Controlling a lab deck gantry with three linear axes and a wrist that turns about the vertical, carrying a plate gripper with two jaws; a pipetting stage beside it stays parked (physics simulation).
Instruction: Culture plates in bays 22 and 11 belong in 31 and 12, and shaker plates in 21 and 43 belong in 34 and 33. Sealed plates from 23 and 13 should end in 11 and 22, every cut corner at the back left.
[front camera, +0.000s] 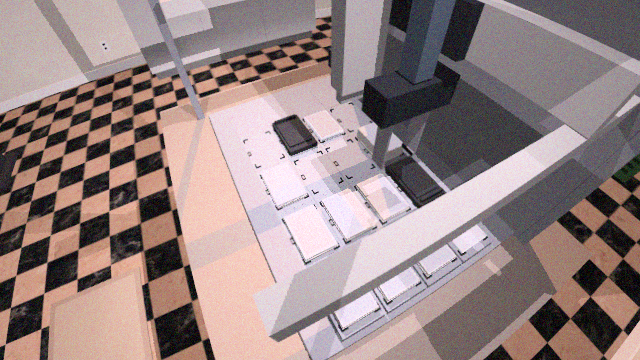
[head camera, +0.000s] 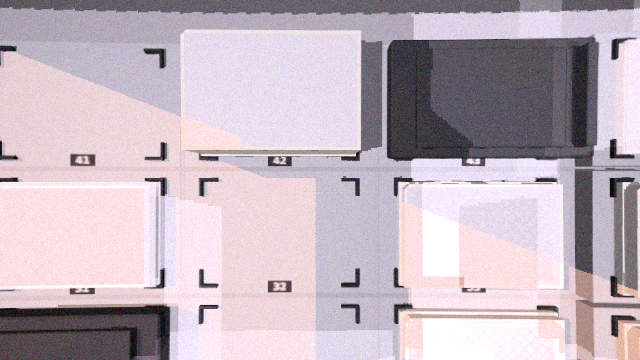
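Pixels of known places: gripper, fingertip midpoint: (front camera: 393, 156); robot's base at its link origin: (front camera: 244, 141).
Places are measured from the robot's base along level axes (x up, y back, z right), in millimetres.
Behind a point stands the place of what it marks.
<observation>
The shaker in bay 43 (front camera: 415, 179) @[x 24, y -399, z -361 mm] (head camera: 492, 97) @[x 24, y -393, z -364 mm] and the shaker in bay 21 (front camera: 295, 134) @[x 24, y -79, z -150 mm] (head camera: 65, 345) @[x 24, y -72, z -178 mm] are black and bear no plate. White plates lie in bay 33 (front camera: 383, 197) @[x 14, y -400, z -254 mm] (head camera: 482, 237) @[x 14, y -391, z -256 mm], its cut corner at the back left, bay 31 (front camera: 324, 125) @[x 14, y -76, z -254 mm] (head camera: 70, 235) @[x 14, y -67, z -258 mm] and bay 12 (front camera: 284, 185) @[x 14, y -239, z -43 mm]. The plate in bay 34 (front camera: 436, 260) @[x 29, y -602, z -251 mm] shows partly in the head view. Plates sit in bay 23 (front camera: 348, 215) @[x 14, y -402, z -145 mm] (head camera: 482, 342) @[x 14, y -391, z -173 mm] and bay 13 (front camera: 311, 233) @[x 15, y -402, z -43 mm]. Bays 11 and 22 hold no plate. My gripper (front camera: 394, 156) @[x 160, y -392, z -257 mm] hangs above the deck near bays 42 and 43, open, with no plate between its jaws.
A tall white block (front camera: 372, 137) @[x 42, y -221, z -339 mm] (head camera: 270, 90) @[x 42, y -227, z -364 mm] stands in bay 42, left of the shaker in bay 43. More plates stand in bay 44 (front camera: 470, 238) @[x 23, y -603, z -364 mm], bay 24 (front camera: 398, 285) @[x 29, y -604, z -144 mm] and bay 14 (front camera: 356, 310) @[x 29, y -603, z -41 mm]. A pale beam (front camera: 425, 225) @[x 400, y -621, z -55 mm] crosses the front view.
</observation>
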